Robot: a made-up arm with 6 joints.
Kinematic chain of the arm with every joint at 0, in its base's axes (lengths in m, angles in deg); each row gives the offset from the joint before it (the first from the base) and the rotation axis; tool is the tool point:
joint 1: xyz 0 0 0.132 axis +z
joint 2: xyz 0 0.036 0 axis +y
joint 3: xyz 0 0 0.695 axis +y
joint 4: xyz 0 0 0.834 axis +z
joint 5: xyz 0 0 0 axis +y
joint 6: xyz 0 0 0.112 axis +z
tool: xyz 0 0 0
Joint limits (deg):
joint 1: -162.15..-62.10
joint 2: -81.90..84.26
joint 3: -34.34..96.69
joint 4: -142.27..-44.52
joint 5: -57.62..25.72
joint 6: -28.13..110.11
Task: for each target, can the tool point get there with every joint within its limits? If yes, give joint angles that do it. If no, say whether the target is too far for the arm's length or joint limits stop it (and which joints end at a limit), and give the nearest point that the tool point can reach.
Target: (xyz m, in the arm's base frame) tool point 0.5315 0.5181 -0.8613
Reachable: no: joint limits stop it (at a limit: joint 2, joint 3, joint 4, joint 5) | nearest point 1.0481 1.0217 -0.2258 | short by 0.961 m
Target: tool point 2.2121 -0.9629 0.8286
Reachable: no: too far | nearest point 0.8129 -1.2562 0.6825 | short by 1.437 m
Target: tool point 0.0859 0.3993 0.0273
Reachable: no: joint limits stop it (at a limit: joint 2, joint 3, joint 4, joint 5) | nearest point 0.0839 0.3898 1.0752 | short by 1.048 m
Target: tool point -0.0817 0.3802 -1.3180
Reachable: no: joint limits stop it (at a limit: joint 1, joint 2, joint 3, joint 4, joint 5) | nearest point -0.6099 -0.1984 -0.7327 | short by 0.978 m
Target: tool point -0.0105 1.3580 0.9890
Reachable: yes | joints -87.13 -44.16 -24.19 -117.52 -12.51 71.38
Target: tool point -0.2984 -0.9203 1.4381
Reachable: yes | joints -108.93 44.82 -13.29 -132.76 13.87 41.19
